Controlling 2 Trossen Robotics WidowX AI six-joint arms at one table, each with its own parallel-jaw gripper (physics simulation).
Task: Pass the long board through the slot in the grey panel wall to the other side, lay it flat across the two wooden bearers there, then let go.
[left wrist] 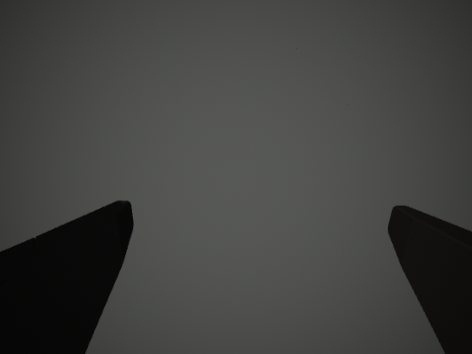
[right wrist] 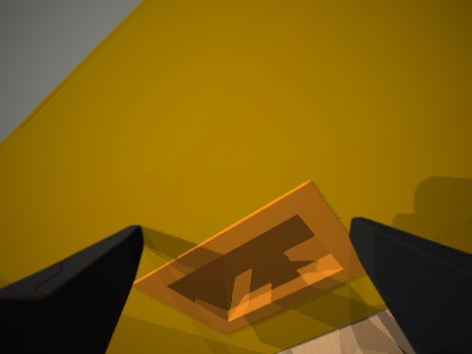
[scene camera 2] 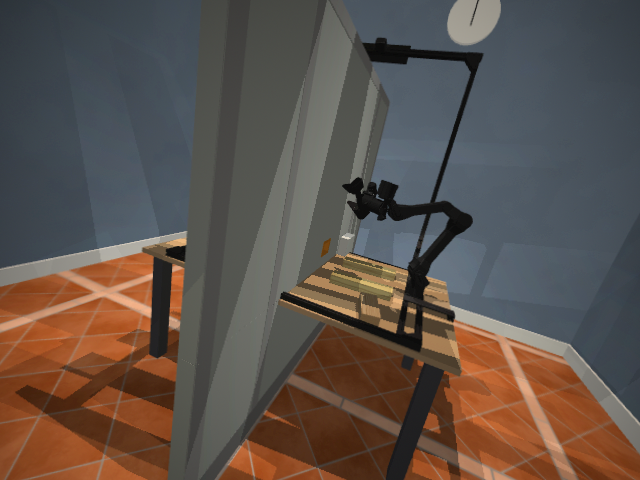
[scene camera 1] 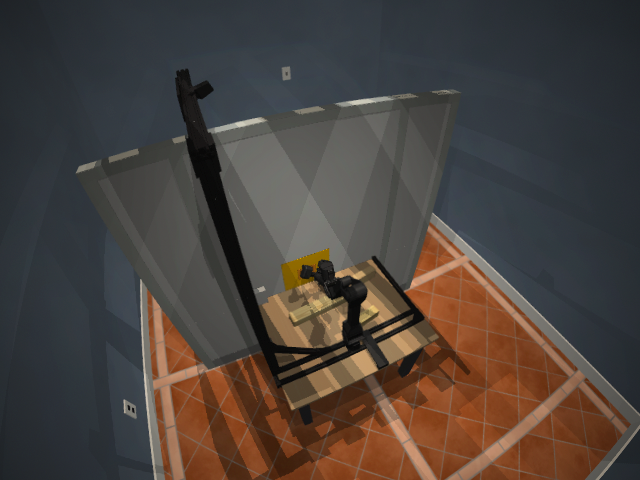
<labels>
My left gripper is open and holds nothing. My right gripper is open and touches a yellow slot surround.
</labels>
